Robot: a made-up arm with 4 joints.
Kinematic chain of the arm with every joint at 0, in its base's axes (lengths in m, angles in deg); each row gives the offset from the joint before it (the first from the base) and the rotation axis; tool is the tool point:
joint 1: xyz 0 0 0.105 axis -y
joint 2: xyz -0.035 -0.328 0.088 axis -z
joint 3: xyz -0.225 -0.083 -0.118 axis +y
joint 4: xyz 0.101 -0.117 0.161 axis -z
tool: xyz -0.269 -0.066 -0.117
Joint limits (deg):
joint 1: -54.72..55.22
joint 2: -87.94..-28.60
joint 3: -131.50..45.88
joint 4: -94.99..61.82
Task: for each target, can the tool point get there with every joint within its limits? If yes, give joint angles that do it. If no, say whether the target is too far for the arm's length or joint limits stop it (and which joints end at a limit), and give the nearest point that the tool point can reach.
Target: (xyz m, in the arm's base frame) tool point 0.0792 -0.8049 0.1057
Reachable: yes | joints 17.56 -65.75 -13.17 -6.68
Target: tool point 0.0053 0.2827 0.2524
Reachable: no: joint limits stop it (at a limit: joint 1, joint 2, joint 4) | nearest point 0.2468 -0.3761 0.4520 | short by 0.729 m
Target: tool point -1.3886 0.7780 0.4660
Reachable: no: too far | nearest point -0.2992 -0.4619 0.1828 | short by 1.675 m
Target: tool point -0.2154 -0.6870 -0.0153
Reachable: yes | joints 1.14 -42.61 -43.97 26.20
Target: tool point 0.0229 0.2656 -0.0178
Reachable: no: joint limits stop it (at a limit: joint 1, joint 2, joint 3, joint 4) | nearest point -0.0224 -0.4195 -0.1416 | short by 0.698 m
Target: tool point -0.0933 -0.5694 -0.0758
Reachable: yes | joints -39.41 -80.47 -105.02 31.31
